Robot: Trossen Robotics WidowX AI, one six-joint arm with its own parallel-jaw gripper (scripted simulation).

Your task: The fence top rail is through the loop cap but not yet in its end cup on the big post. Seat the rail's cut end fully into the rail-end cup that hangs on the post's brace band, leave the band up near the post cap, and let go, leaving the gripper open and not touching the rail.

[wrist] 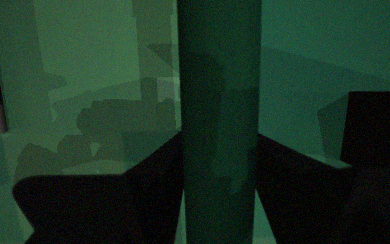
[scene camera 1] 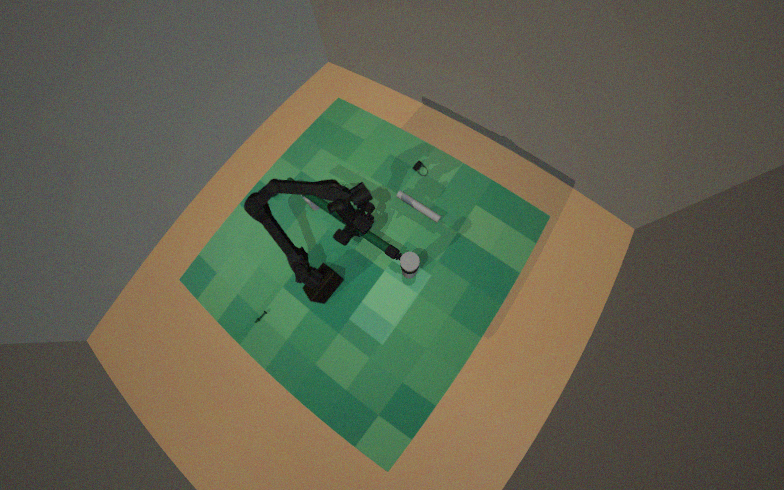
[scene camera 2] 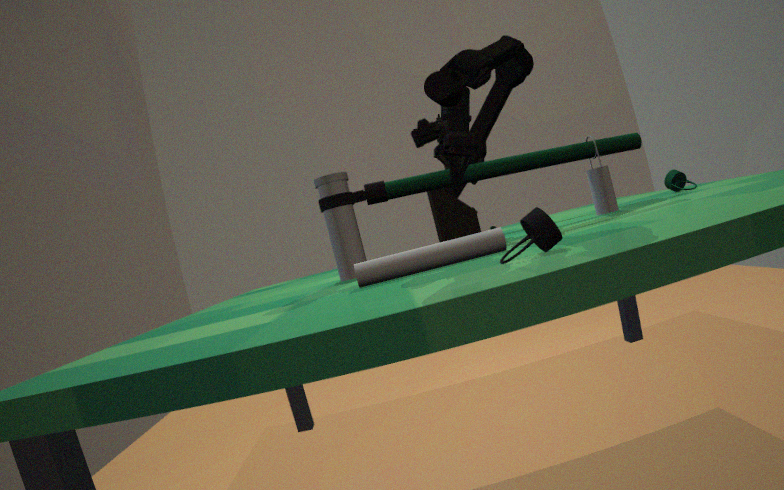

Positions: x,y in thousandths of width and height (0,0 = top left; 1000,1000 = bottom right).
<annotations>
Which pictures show my gripper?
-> The wrist view, scene camera 1 and scene camera 2: all of them.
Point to a grey pipe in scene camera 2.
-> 628,493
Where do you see a top rail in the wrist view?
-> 563,227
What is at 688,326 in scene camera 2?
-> A top rail.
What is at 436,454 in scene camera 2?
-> A big grey post.
</annotations>
